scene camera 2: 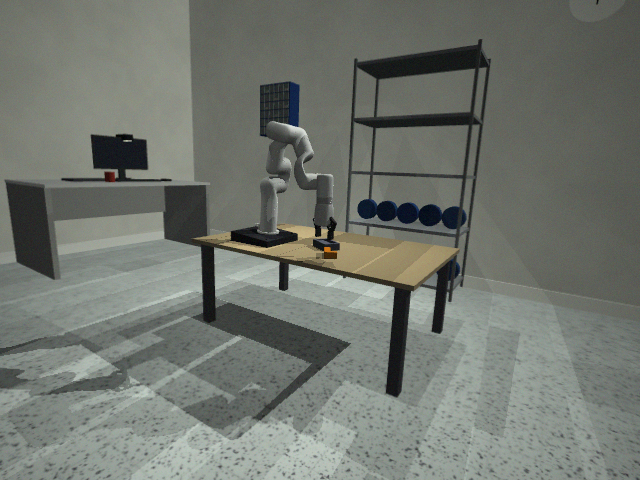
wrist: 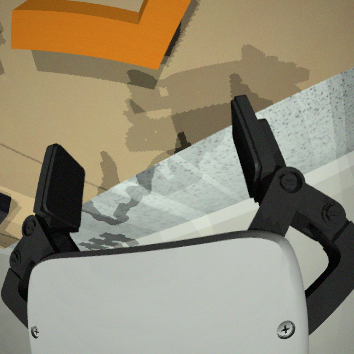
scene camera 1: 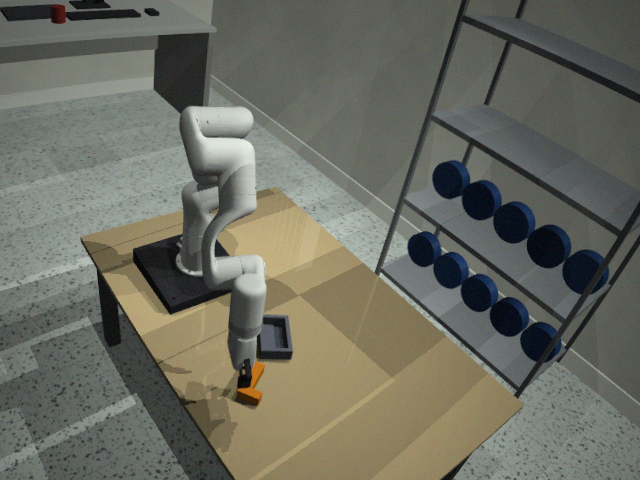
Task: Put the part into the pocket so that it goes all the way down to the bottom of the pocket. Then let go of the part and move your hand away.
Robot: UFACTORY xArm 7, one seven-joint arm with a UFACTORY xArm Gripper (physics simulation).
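Seen in the pictures: gripper, between the fingertips: (scene camera 2: 324, 238) (wrist: 144, 135) (scene camera 1: 239, 371); arm's base, origin of its link: (scene camera 2: 268, 232) (scene camera 1: 195, 262).
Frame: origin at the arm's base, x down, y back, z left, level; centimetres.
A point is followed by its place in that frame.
The orange L-shaped part (scene camera 1: 250, 396) @(x 1.9, y -47.2, z -20.2 cm) (scene camera 2: 330, 254) @(x 2.8, y -46.5, z -20.6 cm) (wrist: 85, 40) @(x 1.7, y -42.8, z -16.2 cm) lies on the table, outside the pocket. The grey block with the pocket (scene camera 1: 273, 355) (scene camera 2: 326, 245) sits on the table beside the part, nearer the robot base; the arm hides some of its left side in scene camera 1. My gripper (scene camera 1: 245, 381) @(x -4.7, y -43.1, z -20.9 cm) (scene camera 2: 324, 235) @(x -4.7, y -43.1, z -20.9 cm) (wrist: 144, 135) @(x -4.7, y -43.1, z -20.9 cm) is open and empty, pointing down above the table close to the part. In the wrist view the part shows at the top left, beyond the fingertips and not between them; its upper end is cut off. The gripper covers some of the part in scene camera 1.
The arm stands on a black base plate (scene camera 1: 155, 276) @(x 0.3, y 2.3, z -13.8 cm) (scene camera 2: 245, 238) @(x 1.9, y 5.2, z -14.6 cm) on the wooden table (scene camera 1: 330, 413) @(x 4.7, y -63.5, z -6.6 cm) (scene camera 2: 398, 266) @(x 4.7, y -77.9, z -17.9 cm). A shelf rack (scene camera 1: 418, 149) (scene camera 2: 351, 155) with blue discs stands behind the table. A desk (scene camera 1: 180, 67) (scene camera 2: 28, 222) with a red cup (scene camera 1: 57, 13) (scene camera 2: 109, 176) stands farther off.
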